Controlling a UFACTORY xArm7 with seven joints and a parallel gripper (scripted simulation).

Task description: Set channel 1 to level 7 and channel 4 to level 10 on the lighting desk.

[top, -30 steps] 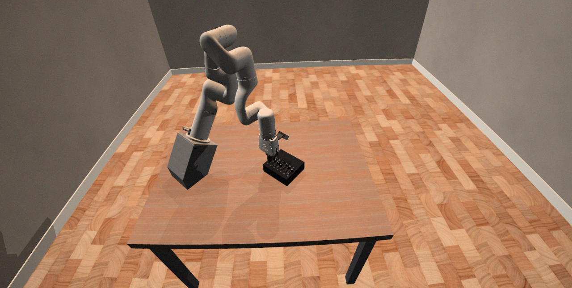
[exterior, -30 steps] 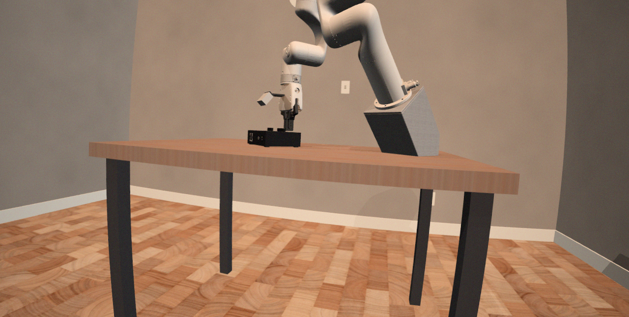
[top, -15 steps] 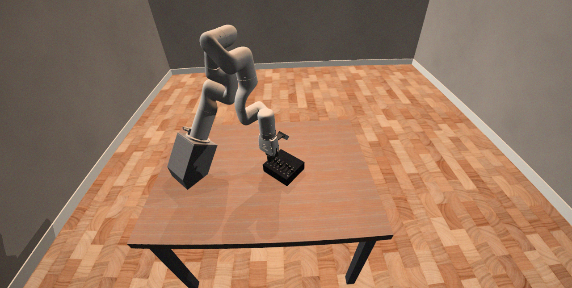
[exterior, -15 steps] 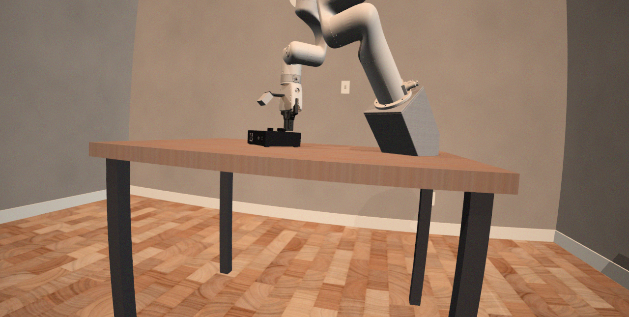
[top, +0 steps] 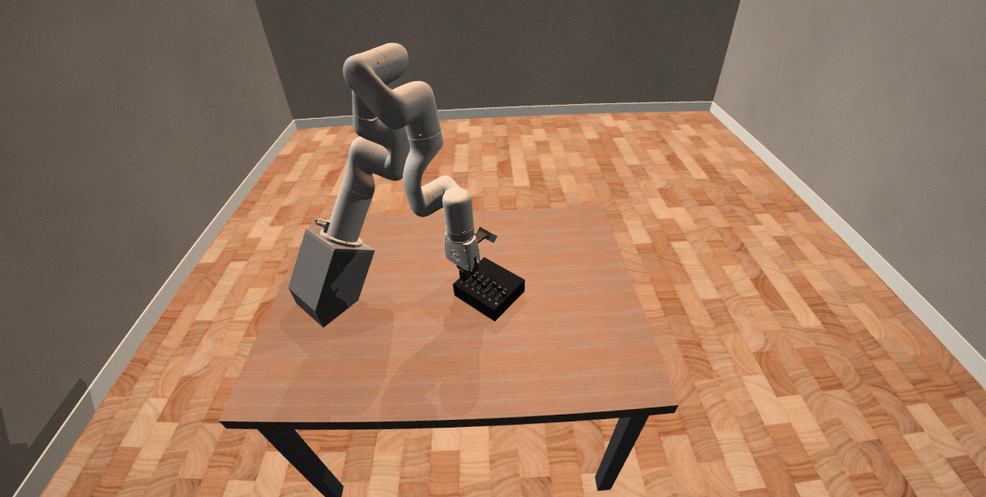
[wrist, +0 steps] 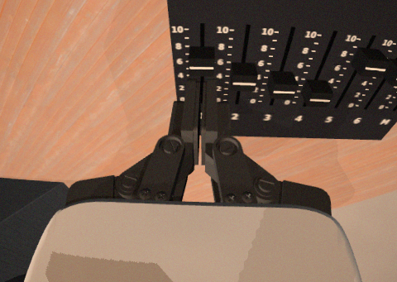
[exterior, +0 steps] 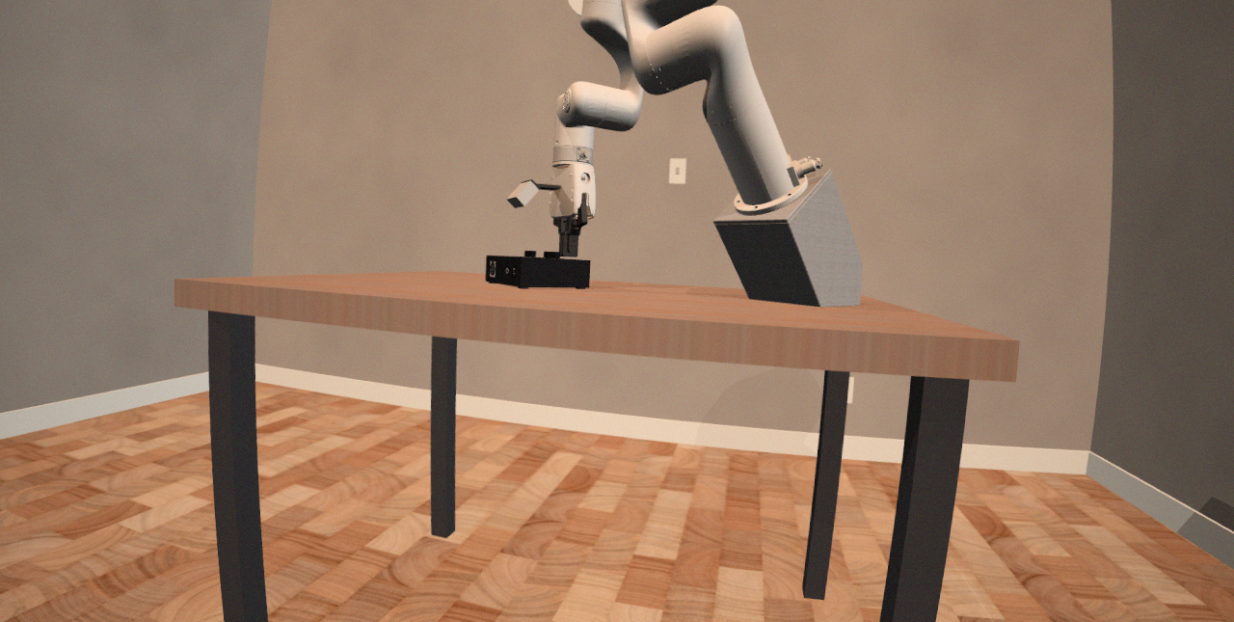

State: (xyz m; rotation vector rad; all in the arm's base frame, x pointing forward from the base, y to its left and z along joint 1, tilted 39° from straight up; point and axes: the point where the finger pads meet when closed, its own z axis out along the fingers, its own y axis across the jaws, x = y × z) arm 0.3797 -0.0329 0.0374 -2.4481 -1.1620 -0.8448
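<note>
My gripper is now 10 mm short of the channel 1 fader cap, 20 mm to the right of it and 10 mm above it. From my hand the other things lie so: channel 2 fader cap: 30 mm ahead, 10 mm below; channel 4 fader cap: 60 mm ahead, 30 mm to the right, 10 mm below; channel 3 fader cap: 40 mm ahead, 10 mm to the right, 10 mm below.
</note>
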